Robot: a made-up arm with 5 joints.
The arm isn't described. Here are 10 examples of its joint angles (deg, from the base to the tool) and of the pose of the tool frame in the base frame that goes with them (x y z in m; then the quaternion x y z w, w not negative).
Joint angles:
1: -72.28 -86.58 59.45 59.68 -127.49
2: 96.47 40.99 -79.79 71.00 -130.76
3: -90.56 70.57 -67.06 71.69 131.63
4: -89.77 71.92 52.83 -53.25 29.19
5: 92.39 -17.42 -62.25 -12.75 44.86
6: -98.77 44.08 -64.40 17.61 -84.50
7: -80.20 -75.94 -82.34 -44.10 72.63
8: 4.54 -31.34 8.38 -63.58 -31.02
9: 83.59 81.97 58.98 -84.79 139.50
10: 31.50 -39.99 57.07 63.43 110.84
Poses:
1: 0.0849 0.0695 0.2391 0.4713 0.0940 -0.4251 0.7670
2: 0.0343 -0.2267 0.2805 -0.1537 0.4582 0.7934 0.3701
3: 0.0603 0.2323 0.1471 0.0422 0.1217 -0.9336 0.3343
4: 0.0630 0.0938 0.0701 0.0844 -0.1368 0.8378 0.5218
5: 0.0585 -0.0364 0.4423 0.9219 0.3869 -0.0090 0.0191
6: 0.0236 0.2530 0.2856 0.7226 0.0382 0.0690 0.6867
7: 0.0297 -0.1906 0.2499 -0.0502 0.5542 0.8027 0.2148
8: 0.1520 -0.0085 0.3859 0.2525 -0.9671 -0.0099 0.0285
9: 0.0698 -0.0877 0.0777 -0.2732 0.1003 0.4278 0.8557
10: 0.1373 -0.0481 0.1993 -0.0776 -0.0286 0.6173 0.7824
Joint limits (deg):
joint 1: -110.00..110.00
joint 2: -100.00..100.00
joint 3: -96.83..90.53
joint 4: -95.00..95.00
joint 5: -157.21..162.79
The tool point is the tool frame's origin. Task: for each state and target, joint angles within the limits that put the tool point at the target. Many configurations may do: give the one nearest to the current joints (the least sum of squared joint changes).
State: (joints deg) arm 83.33 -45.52 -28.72 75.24 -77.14
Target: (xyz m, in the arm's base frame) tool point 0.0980 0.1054 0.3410
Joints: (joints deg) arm 109.87 -85.64 -54.08 67.62 -77.14
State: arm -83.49 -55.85 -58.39 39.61 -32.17
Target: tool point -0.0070 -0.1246 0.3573
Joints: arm -60.75 -72.28 -69.88 33.61 -32.17
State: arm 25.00 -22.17 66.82 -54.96 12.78
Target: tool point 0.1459 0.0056 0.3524
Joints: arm -4.67 -48.61 38.18 -64.05 12.78
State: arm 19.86 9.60 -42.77 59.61 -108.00
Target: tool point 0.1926 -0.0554 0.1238
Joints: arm 22.35 47.82 2.42 73.69 -108.00
